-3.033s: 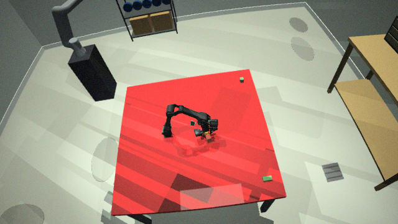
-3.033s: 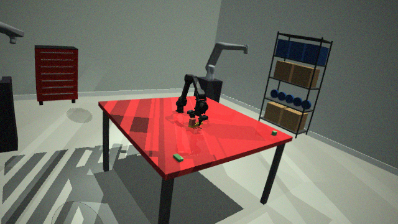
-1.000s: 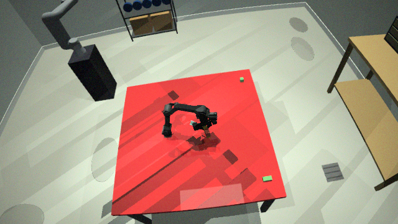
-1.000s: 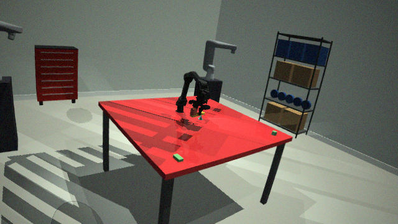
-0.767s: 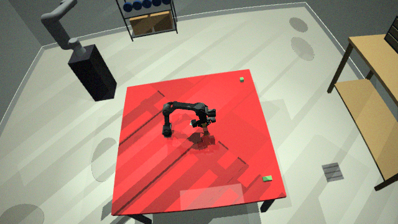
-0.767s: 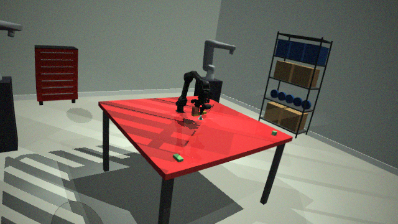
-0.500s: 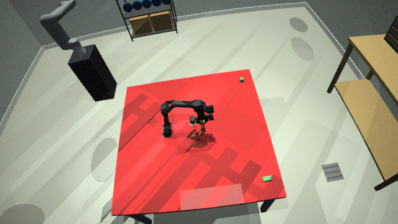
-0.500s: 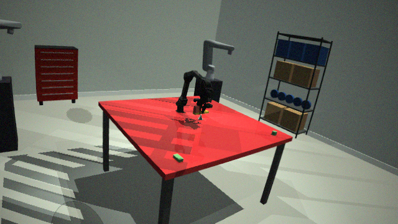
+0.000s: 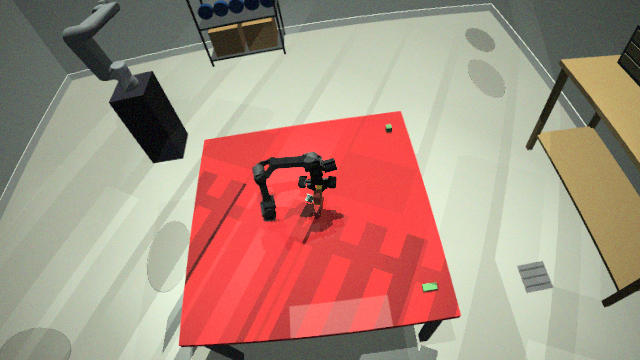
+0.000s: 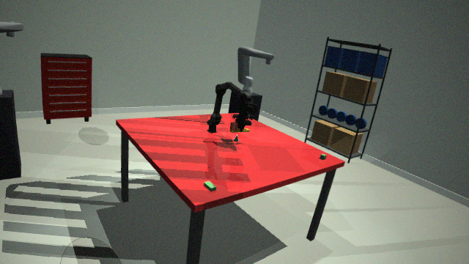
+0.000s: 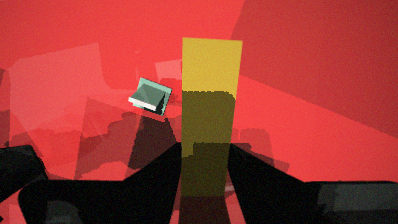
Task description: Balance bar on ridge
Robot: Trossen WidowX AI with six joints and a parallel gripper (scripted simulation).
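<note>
My gripper tip is 60 mm past the teal ridge piece, 30 mm to the right of it and 80 mm above it.
</note>
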